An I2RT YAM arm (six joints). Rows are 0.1 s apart.
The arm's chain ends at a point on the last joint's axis. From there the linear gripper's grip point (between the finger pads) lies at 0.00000 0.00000 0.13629 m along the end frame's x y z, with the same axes.
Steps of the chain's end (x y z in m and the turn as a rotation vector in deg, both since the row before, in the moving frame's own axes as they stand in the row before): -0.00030, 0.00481, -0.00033, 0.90, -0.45, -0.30; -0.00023, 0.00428, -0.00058, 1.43, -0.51, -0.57; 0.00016, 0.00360, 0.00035, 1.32, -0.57, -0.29; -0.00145, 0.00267, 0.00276, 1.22, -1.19, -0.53; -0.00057, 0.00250, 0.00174, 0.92, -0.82, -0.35
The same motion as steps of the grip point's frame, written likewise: -0.00138, 0.00267, -0.00035, 0.90, -0.45, -0.30; -0.00146, 0.00088, -0.00063, 1.43, -0.51, -0.57; -0.00120, 0.00046, 0.00031, 1.32, -0.57, -0.29; -0.00429, -0.00022, 0.00270, 1.22, -1.19, -0.53; -0.00253, 0.00032, 0.00171, 0.92, -0.82, -0.35
